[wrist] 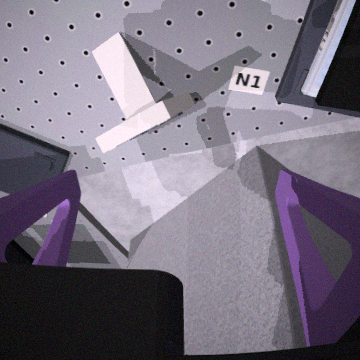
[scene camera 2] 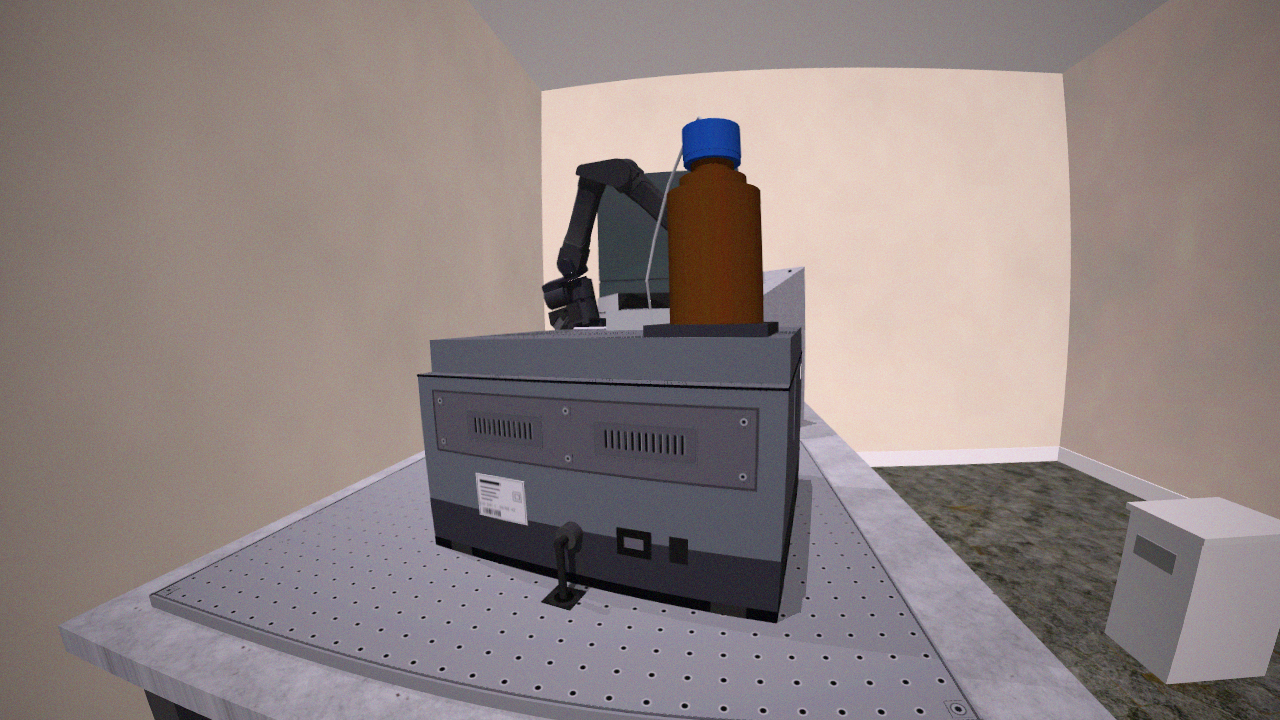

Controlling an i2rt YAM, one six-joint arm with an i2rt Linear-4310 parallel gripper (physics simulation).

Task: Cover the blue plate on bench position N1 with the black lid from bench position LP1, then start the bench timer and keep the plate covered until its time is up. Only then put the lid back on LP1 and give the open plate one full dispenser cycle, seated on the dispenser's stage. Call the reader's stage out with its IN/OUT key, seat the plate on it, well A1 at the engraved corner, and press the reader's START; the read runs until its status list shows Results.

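Places are measured from the arm's base along level axes (x back, y left, z down), in centimetres.
Pixels of known places: gripper, fingertip midpoint: (wrist: pixel 177 180).
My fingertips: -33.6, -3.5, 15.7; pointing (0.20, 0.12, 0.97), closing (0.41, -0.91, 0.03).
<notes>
Behind a point stands the place of what it marks, as x, y, z.
My gripper (wrist: pixel 177 180) @[-33.6, -3.5, 15.7] is open and empty, its two purple fingers wide apart above the bench. At the wrist view's top right, beside the N1 label (wrist: pixel 248 80) @[-29.0, -7.8, 29.8], part of a dark holder (wrist: pixel 298 62) @[-29.8, -12.2, 28.8] shows. In it is the pale side of the plate (wrist: pixel 327 52) @[-30.7, -14.3, 27.5], with the black lid (wrist: pixel 342 70) @[-29.6, -14.9, 26.2] over the part in view. A white T-shaped object (wrist: pixel 127 82) @[-33.8, 1.3, 27.7] stands left of the label; I cannot tell whether it is the timer. In the scene view the arm (scene camera 2: pixel 581 219) @[-35.5, 2.2, -18.2] reaches down behind a large grey instrument (scene camera 2: pixel 608 447) @[-20.5, 71.3, 15.8], which hides the fingertips.
An amber bottle (scene camera 2: pixel 716 255) @[-11.3, 70.0, 0.2] with a blue cap stands on the instrument, beside a thin tube. A dark panel (scene camera 2: pixel 626 223) rises behind. In the wrist view, a dark holder (wrist: pixel 30 160) @[-29.7, 17.5, 28.8] is at the left edge and a large grey block (wrist: pixel 220 240) @[-16.8, -0.7, 21.9] lies below, between the fingers.
</notes>
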